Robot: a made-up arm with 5 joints.
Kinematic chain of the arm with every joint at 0, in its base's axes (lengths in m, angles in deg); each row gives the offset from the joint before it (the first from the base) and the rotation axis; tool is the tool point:
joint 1: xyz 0 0 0.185 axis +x
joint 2: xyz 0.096 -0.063 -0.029 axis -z
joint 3: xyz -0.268 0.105 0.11 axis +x
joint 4: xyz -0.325 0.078 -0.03 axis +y
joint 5: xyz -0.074 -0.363 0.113 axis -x
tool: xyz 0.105 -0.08 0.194
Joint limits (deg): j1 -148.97..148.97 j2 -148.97..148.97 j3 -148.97..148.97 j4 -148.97..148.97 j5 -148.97..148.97
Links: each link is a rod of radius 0.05 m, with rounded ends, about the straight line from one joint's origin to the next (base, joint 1, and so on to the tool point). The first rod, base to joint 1, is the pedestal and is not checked.
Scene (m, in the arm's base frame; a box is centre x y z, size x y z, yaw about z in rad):
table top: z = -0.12
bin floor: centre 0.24 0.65 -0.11 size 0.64 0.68 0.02 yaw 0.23
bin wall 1: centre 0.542 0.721 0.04 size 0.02 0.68 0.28 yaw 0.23
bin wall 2: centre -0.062 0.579 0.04 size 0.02 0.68 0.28 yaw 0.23
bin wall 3: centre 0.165 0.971 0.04 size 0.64 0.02 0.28 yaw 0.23
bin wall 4: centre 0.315 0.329 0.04 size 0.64 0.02 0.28 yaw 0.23
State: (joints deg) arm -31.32 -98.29 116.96 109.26 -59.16
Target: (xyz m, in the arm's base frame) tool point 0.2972 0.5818 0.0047
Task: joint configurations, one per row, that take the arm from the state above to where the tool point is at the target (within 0.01 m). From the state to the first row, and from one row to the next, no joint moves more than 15 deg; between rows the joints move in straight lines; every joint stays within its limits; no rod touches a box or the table.
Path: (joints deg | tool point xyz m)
1: -42.02 -98.38 102.45 104.02 -55.92 | -0.1414 -0.6628 0.2748
2: -52.71 -98.47 87.94 98.79 -52.67 | -0.0119 -0.6388 0.3478
3: -63.41 -98.56 73.43 93.55 -49.43 | 0.1226 -0.5762 0.4340
4: -74.10 -98.65 58.92 88.32 -46.18 | 0.2510 -0.4676 0.5162
5: -84.80 -98.74 44.41 83.08 -42.94 | 0.3621 -0.3147 0.5750
6: -95.49 -98.83 29.90 77.84 -39.69 | 0.4458 -0.1288 0.5924
7: -106.19 -98.92 15.39 72.61 -36.45 | 0.4943 0.0707 0.5574
8: -116.88 -99.01 0.88 67.37 -33.21 | 0.5028 0.2606 0.4682
9: -127.58 -99.10 -13.63 62.14 -29.96 | 0.4702 0.4185 0.3336
10: -138.27 -99.19 -28.14 56.90 -26.72 | 0.3995 0.5279 0.1716
11: -148.97 -99.28 -42.65 51.67 -23.47 | 0.2972 0.5818 0.0047

